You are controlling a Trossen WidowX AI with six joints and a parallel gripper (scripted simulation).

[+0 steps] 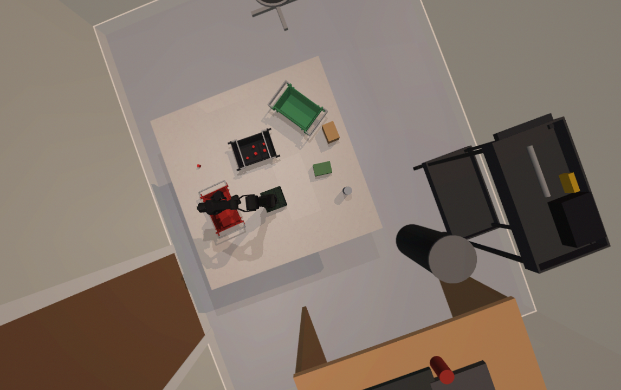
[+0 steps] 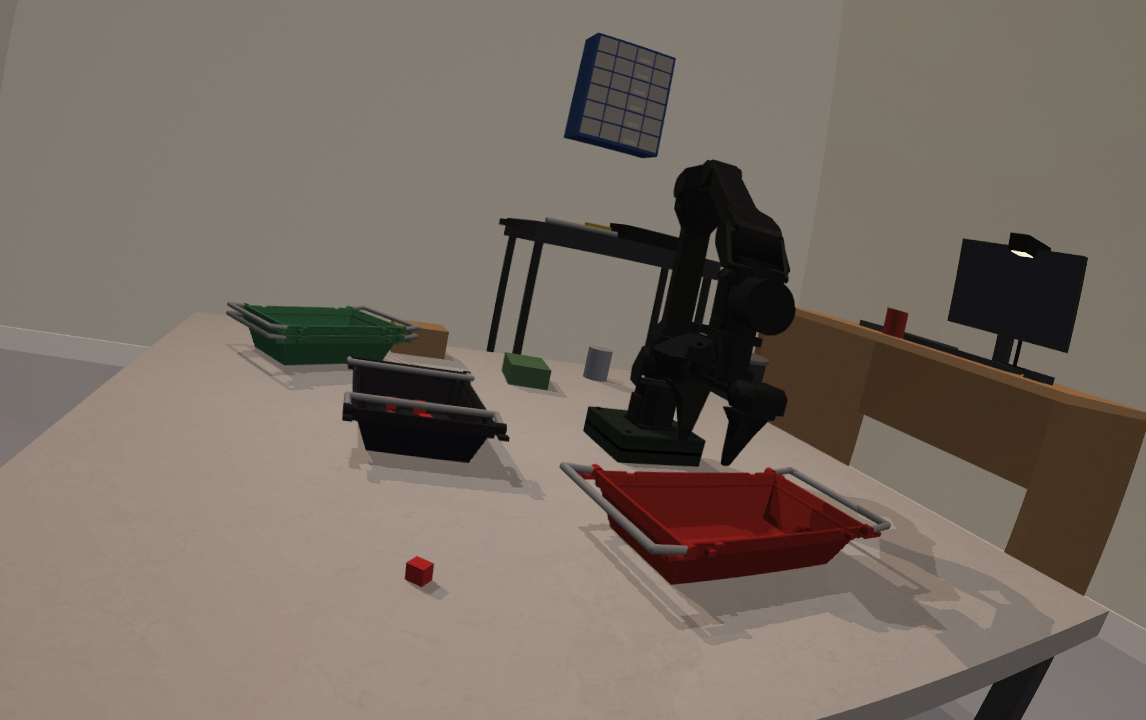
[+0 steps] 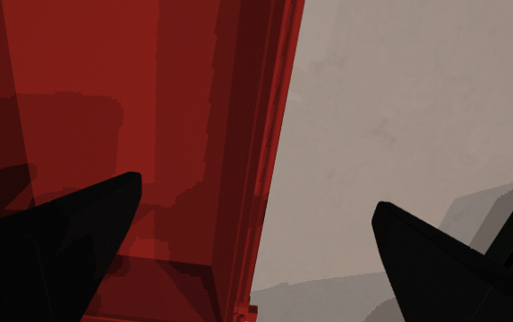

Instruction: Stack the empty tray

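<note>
Now: the red tray 8 cm to the left of my gripper tip, 4 cm below it and 1 cm behind it. From my gripper tip the other things lie so: tan box: 80 cm to the right, 22 cm ahead, 6 cm below; green box: 66 cm to the right, 7 cm below, 1 cm ahead; grey cylinder: 76 cm to the right, 19 cm behind, 5 cm below.
</note>
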